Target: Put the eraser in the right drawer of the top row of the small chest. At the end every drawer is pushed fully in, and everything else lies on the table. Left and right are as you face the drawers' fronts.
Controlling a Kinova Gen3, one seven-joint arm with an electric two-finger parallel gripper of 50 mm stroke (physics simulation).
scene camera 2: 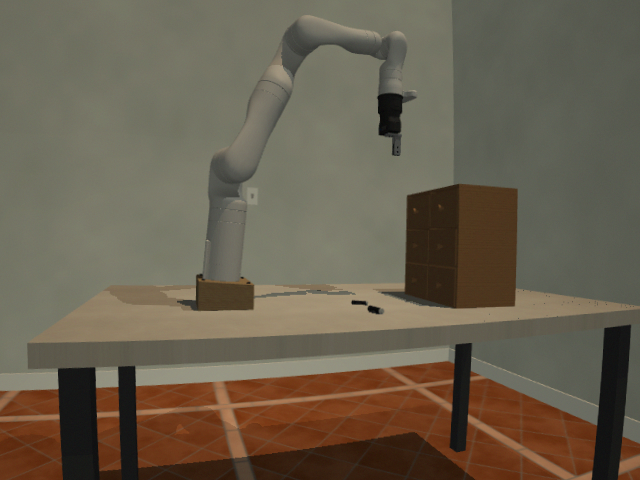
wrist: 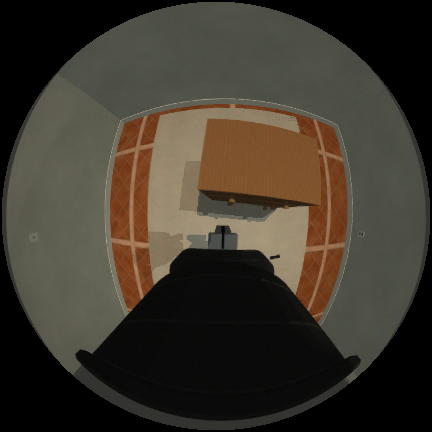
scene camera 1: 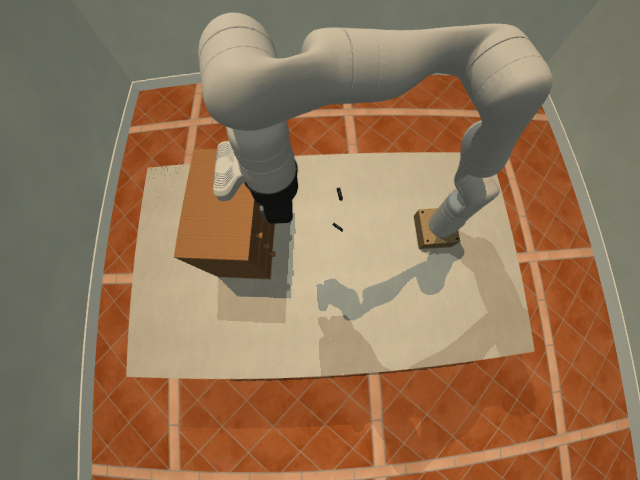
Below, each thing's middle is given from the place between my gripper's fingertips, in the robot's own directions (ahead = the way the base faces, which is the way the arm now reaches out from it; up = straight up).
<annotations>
I see the small wooden chest [scene camera 2: 486, 226] 280 mm below my hand, 160 mm ahead of it and 90 mm to the right of it.
</annotations>
